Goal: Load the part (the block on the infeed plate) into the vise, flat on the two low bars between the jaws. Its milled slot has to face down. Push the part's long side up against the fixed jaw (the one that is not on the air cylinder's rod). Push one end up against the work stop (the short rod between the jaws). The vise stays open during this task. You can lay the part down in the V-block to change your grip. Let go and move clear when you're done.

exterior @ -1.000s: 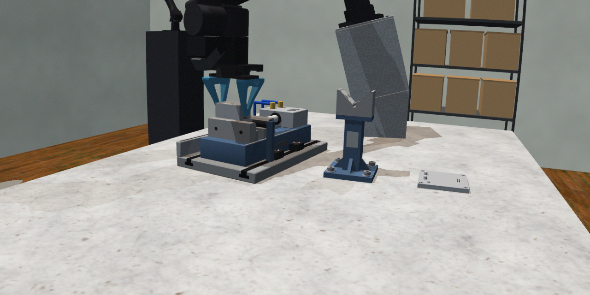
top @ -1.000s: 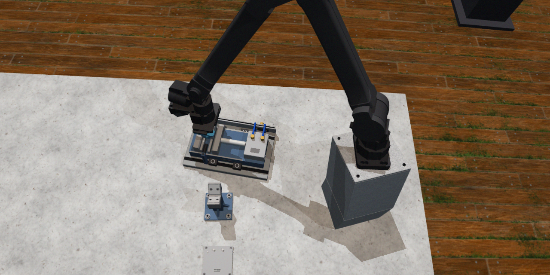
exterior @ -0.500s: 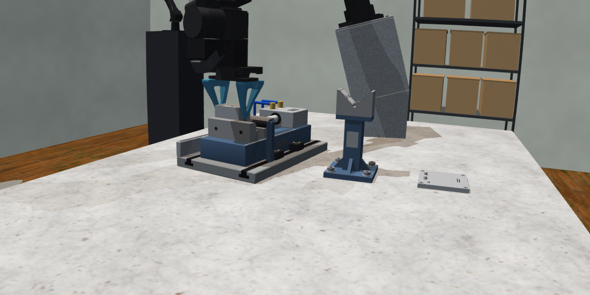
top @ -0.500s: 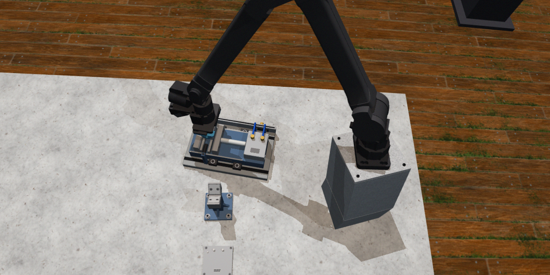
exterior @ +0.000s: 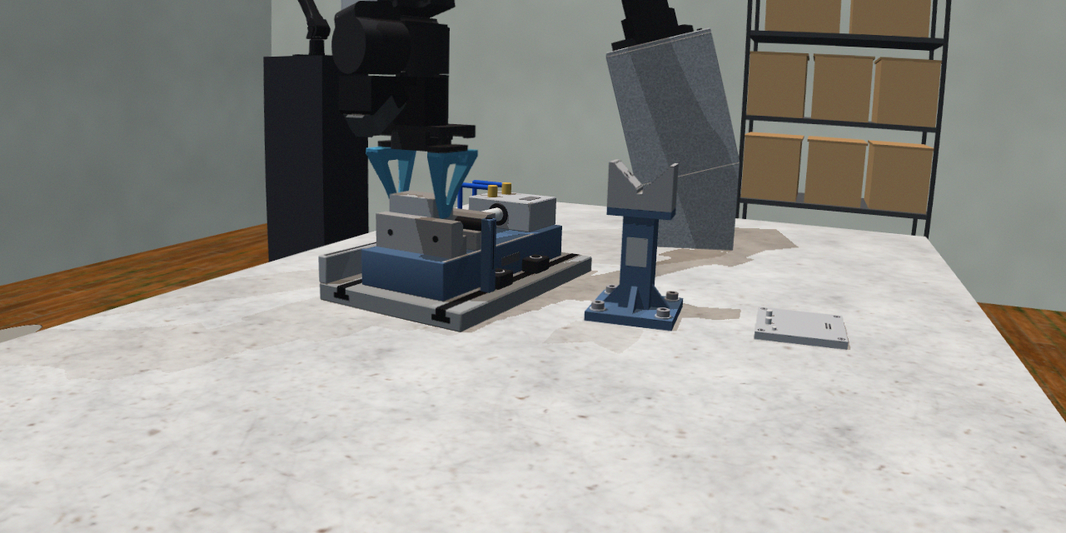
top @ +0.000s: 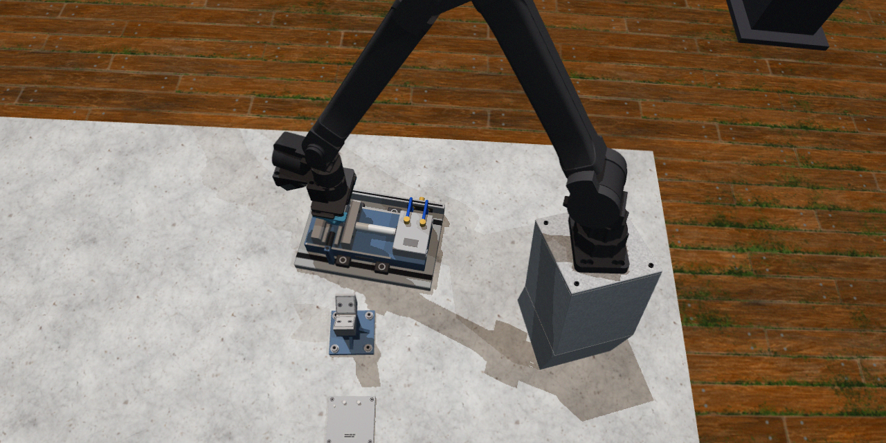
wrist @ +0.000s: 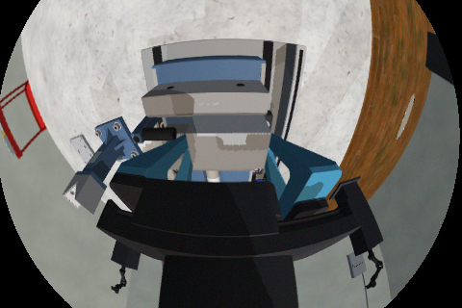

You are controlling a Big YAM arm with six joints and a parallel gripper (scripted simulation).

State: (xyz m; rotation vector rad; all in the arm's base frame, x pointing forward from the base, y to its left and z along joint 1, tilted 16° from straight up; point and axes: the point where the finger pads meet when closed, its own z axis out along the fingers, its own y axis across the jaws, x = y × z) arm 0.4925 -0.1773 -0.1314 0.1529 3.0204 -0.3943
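Now: the grey part 10 mm below my hand. Round my hand: work stop 70 mm to the left, 10 mm below, 10 mm ahead; then moving jaw 30 mm behind, 20 mm to the left, 20 mm below; then fixed jaw 30 mm ahead, 20 mm to the left, 20 mm below.
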